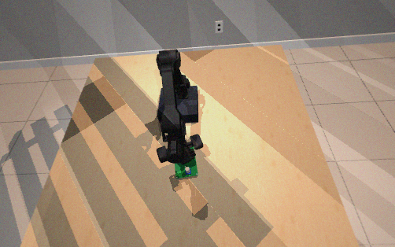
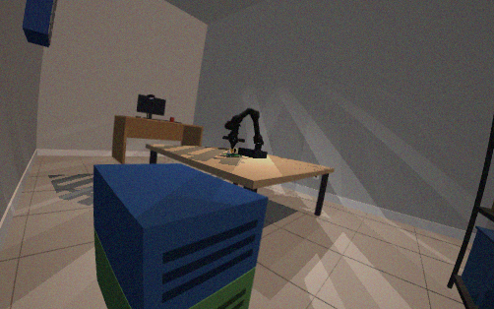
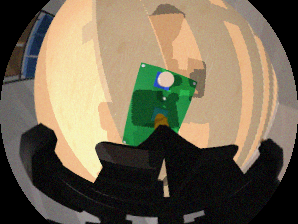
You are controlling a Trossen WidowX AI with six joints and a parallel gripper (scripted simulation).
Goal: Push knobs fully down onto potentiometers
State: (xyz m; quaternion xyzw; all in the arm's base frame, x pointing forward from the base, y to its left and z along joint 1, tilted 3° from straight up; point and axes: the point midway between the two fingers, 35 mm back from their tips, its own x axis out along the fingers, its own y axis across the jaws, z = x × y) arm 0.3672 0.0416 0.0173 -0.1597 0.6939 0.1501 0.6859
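My gripper tip is now 10 mm above the orange knob.
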